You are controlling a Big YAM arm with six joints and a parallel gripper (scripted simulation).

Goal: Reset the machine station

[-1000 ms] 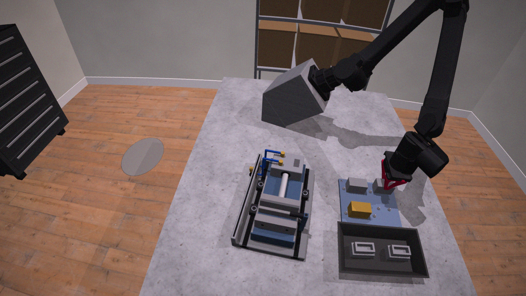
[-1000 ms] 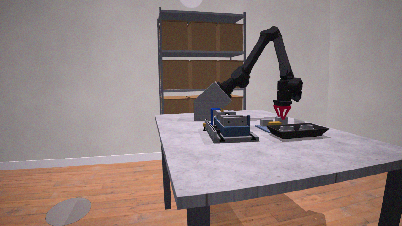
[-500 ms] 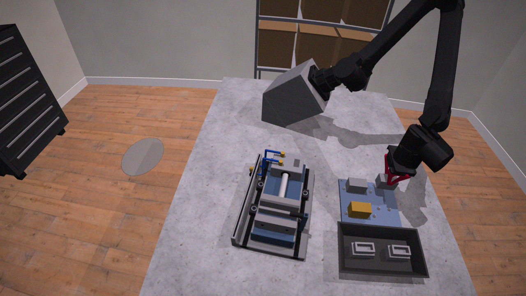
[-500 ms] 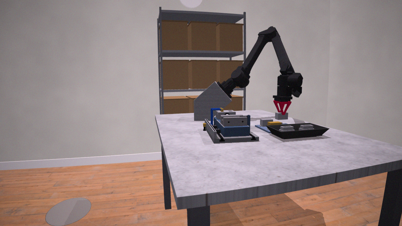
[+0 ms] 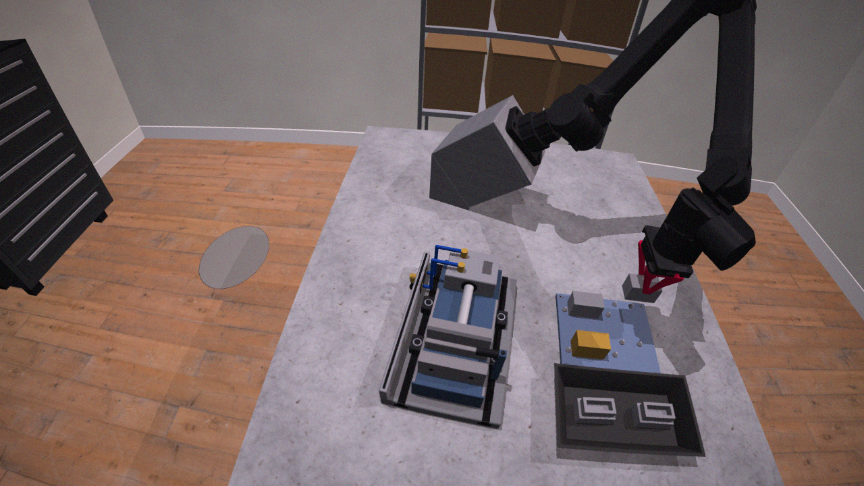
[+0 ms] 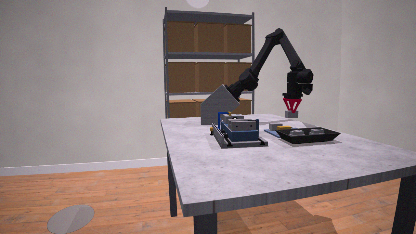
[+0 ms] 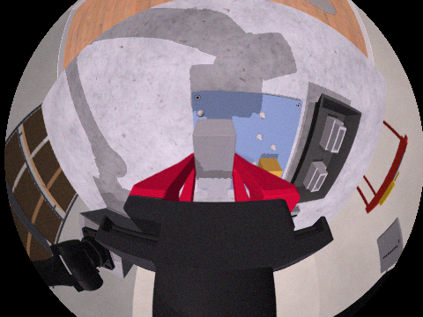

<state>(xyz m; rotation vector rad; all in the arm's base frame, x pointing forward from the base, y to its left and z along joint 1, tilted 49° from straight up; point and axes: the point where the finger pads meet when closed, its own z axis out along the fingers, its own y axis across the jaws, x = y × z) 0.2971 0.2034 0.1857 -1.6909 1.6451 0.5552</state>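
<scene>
Now: the work stop rod 200 mm ahead of my hand, 260 mm to the right of it and 10 mm below it. Round my hand: yellow brass blank (100 mm ahead, 80 mm to the right, 80 mm below); then blue infeed plate (60 mm ahead, 40 mm to the right, 100 mm below).
</scene>
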